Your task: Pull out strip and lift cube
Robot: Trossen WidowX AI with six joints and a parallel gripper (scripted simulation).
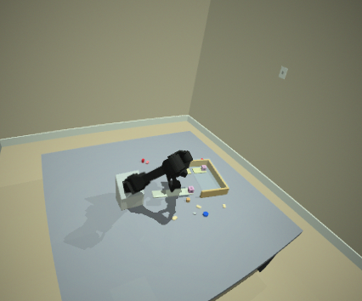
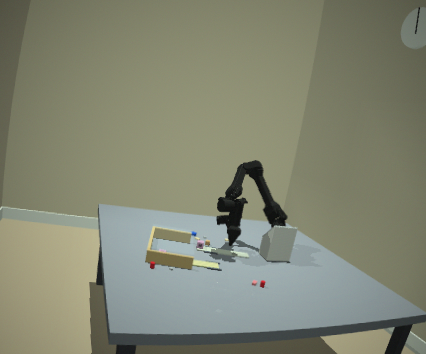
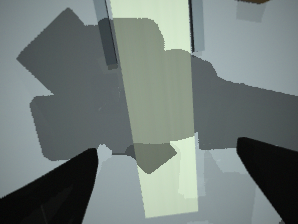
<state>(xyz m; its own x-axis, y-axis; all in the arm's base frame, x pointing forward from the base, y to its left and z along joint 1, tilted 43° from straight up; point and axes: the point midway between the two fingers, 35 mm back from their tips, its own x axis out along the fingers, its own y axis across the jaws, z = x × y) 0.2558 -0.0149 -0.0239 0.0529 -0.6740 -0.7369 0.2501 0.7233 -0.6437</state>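
Now: gripper tip 20 mm short of the pale green strip, 10 mm to the left of it and 50 mm above it. The rest, counted from my gripper tip: blue piece: 120 mm ahead, 230 mm to the right, 50 mm below.
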